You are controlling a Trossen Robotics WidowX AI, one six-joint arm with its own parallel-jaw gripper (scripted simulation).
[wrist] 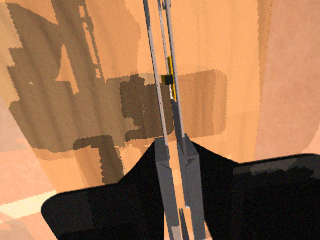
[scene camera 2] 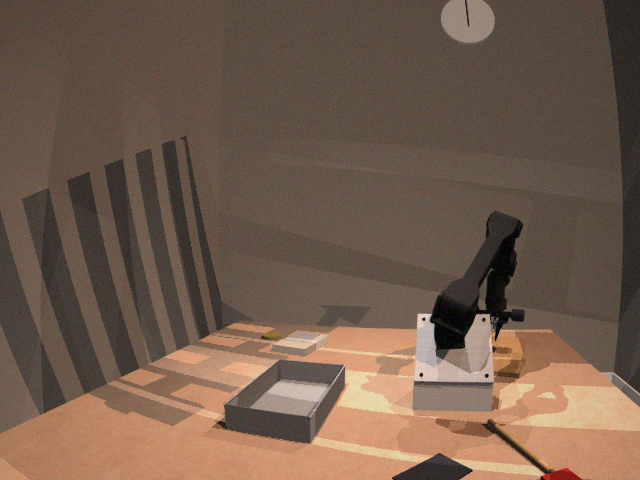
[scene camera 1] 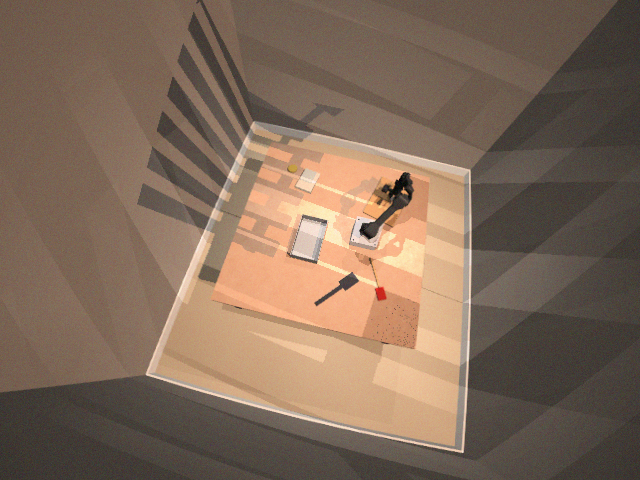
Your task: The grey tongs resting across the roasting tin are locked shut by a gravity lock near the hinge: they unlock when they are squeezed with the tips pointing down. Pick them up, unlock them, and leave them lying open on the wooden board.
The same spot on a grey roasting tin: (scene camera 2: 290,400) is (scene camera 1: 308,236). The same spot on a wooden board: (scene camera 2: 507,352) is (wrist: 213,118).
